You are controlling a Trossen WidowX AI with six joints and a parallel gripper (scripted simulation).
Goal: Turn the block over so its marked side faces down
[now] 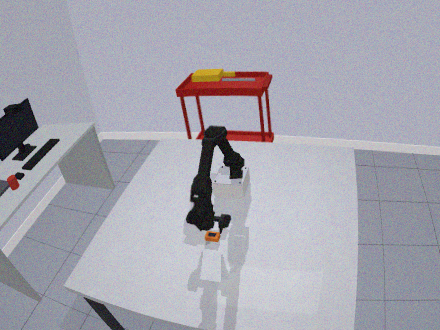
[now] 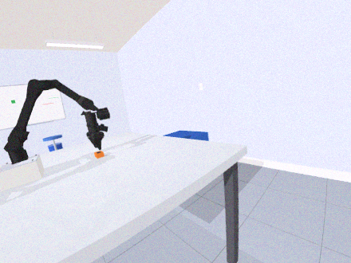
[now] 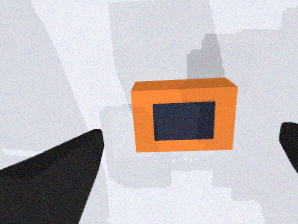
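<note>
The orange block is 30 mm below my gripper tip.
</note>
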